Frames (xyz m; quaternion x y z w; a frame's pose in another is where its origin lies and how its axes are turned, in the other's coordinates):
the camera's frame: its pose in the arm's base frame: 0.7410 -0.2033 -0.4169 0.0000 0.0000 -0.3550 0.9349
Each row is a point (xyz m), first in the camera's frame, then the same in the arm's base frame.
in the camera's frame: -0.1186 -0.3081 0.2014
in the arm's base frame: 0.4478 -0.3550 -0.2155
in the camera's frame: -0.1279 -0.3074 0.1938
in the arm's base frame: 0.4413 -0.3483 -0.2231
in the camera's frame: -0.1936 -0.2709 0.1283
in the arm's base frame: 0.4164 -0.2774 -0.2886
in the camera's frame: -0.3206 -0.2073 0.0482
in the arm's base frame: 0.3636 -0.1456 -0.3687
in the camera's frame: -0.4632 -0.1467 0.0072
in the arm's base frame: 0.2972 -0.0056 -0.4097
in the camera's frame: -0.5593 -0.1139 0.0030
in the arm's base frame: 0.2471 0.0827 -0.4139
